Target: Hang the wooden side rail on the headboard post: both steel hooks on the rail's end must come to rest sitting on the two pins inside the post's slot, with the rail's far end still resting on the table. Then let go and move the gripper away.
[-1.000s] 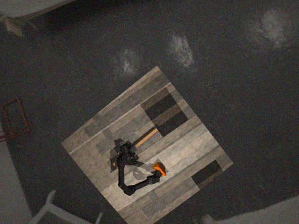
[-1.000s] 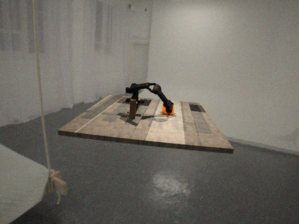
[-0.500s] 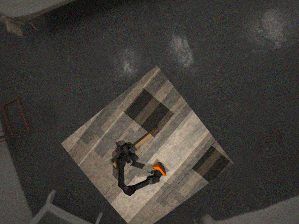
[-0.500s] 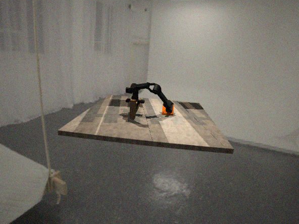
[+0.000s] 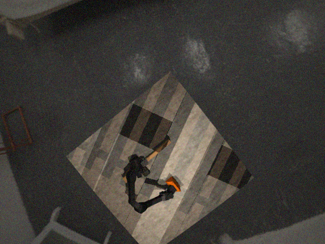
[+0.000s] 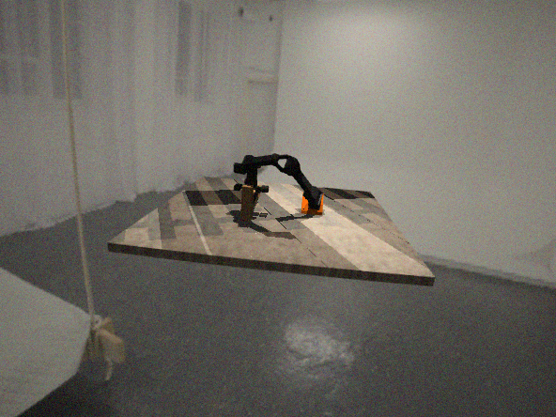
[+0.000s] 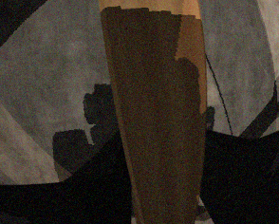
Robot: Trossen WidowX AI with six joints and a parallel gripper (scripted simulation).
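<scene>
Right now my gripper tip is 1 cm past the headboard post, 14 cm to the right of it and 4 cm below it.
</scene>
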